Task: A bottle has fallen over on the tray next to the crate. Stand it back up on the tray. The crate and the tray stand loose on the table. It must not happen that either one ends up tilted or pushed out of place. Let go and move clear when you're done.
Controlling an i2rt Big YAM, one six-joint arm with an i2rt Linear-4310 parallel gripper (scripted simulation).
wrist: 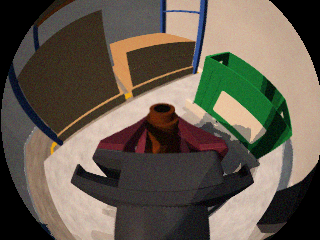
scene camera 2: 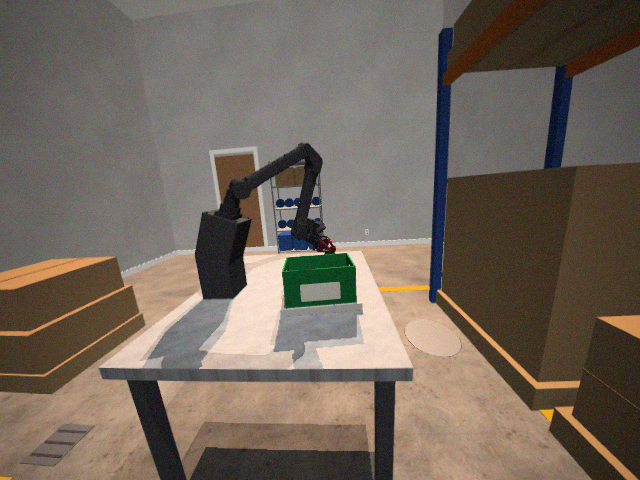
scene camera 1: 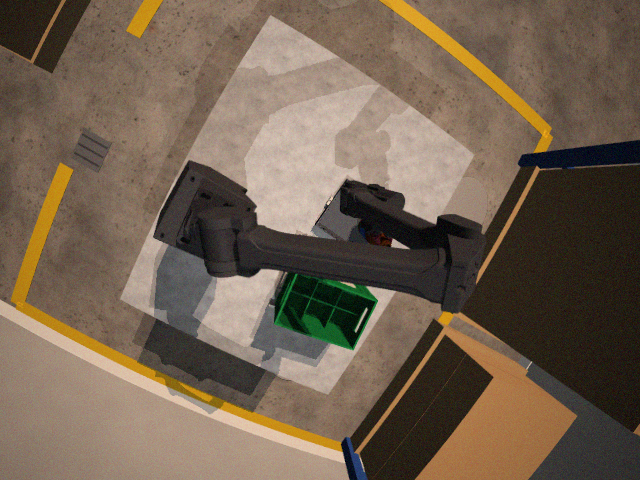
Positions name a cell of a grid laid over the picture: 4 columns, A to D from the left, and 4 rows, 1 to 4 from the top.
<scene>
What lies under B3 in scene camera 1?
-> A green crate.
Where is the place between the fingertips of my gripper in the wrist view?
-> C3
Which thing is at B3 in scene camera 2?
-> A green crate.
</scene>
